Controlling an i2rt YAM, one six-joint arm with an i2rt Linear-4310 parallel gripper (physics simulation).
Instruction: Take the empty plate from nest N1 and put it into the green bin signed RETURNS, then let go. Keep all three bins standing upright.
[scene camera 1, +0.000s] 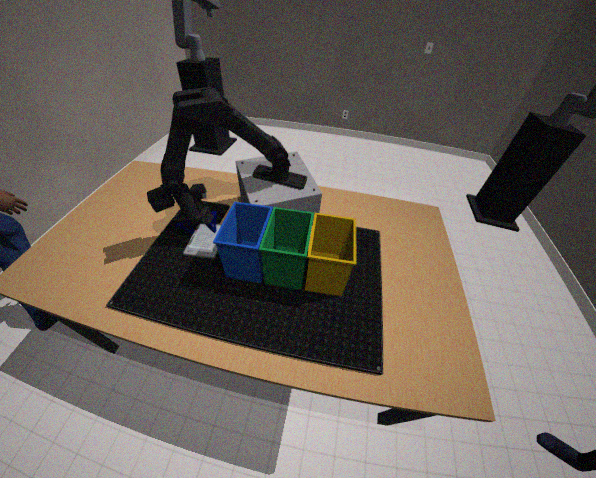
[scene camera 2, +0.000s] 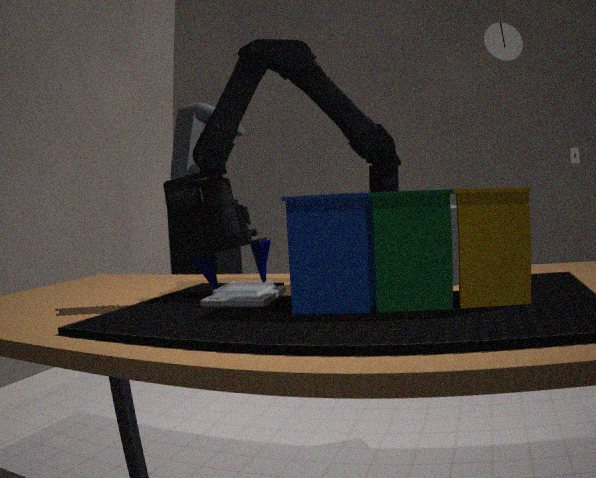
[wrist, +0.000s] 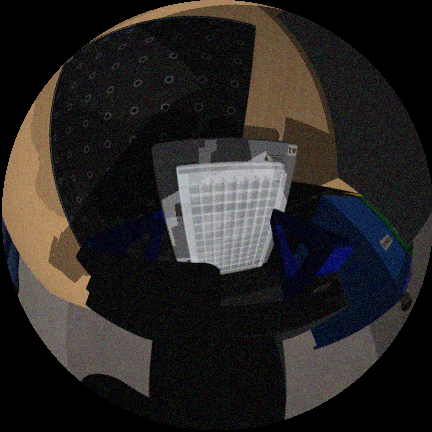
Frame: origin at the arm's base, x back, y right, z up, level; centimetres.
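Seen in the pictures: gripper, fingertip midpoint: (scene camera 1: 204, 232) (scene camera 2: 240, 287) (wrist: 216, 214); arm's base, link origin: (scene camera 1: 280, 177).
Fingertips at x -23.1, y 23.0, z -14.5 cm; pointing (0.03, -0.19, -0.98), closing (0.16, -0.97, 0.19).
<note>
Offsets run from my fingertips to a thing's top centre.
The empty plate {dz +0.7, dx -1.8, dy -1.7 cm} (scene camera 1: 202, 238) (scene camera 2: 247, 289) (wrist: 232, 215) is pale, with a grid of wells, and lies flat on a grey nest {dz -0.5, dx -1.8, dy -1.7 cm} (scene camera 2: 235, 303) (wrist: 165, 175), left of the bins. A small tag on the nest is hard to read. My gripper (scene camera 1: 199, 228) (scene camera 2: 240, 285) (wrist: 216, 214) is open, its blue fingers at either side of the plate and the tips near its top level. The right finger is close to the plate's edge; whether it touches is unclear. The green bin {dz +16.1, dx -4.2, dy -34.3 cm} (scene camera 1: 287, 270) (scene camera 2: 412, 250) stands upright; its sign does not show.
The blue bin {dz +16.1, dx -5.5, dy -21.2 cm} (scene camera 1: 242, 262) (scene camera 2: 327, 255) (wrist: 350, 225) stands upright between the plate and the green bin. The yellow bin {dz +16.1, dx -2.9, dy -47.4 cm} (scene camera 1: 327, 277) (scene camera 2: 494, 250) stands upright on the far side. All stand on the black mat (scene camera 1: 250, 320) (scene camera 2: 325, 345). A grey box (scene camera 1: 300, 177) is under the arm's base.
</note>
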